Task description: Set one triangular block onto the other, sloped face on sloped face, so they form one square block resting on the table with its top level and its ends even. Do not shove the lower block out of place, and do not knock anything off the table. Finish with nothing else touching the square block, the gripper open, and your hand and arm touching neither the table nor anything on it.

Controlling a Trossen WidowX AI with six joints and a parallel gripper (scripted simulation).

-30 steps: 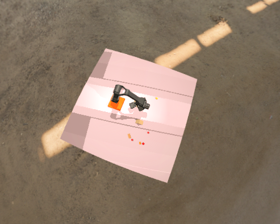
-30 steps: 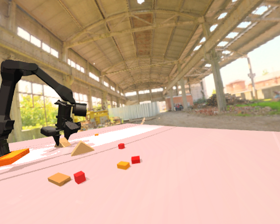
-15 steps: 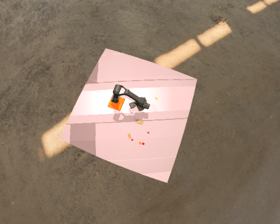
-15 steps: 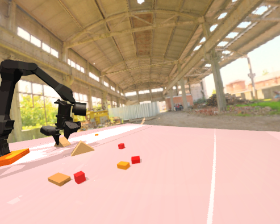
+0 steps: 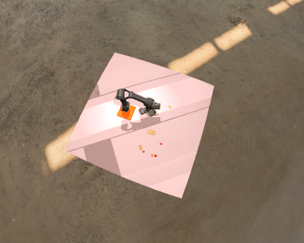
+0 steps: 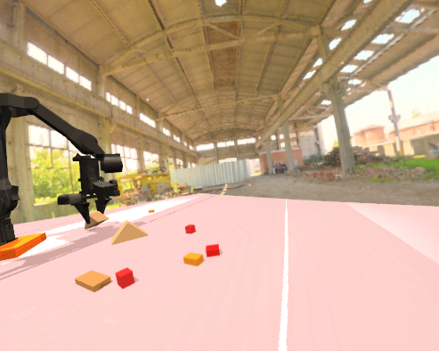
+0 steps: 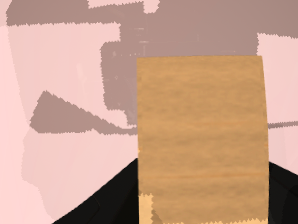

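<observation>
My gripper tip is 19 cm to the left of the triangular block and 12 cm short of it. The rest, counted from my gripper tip: brown flat tile 38 cm to the right, 8 cm ahead, 2 cm below.
</observation>
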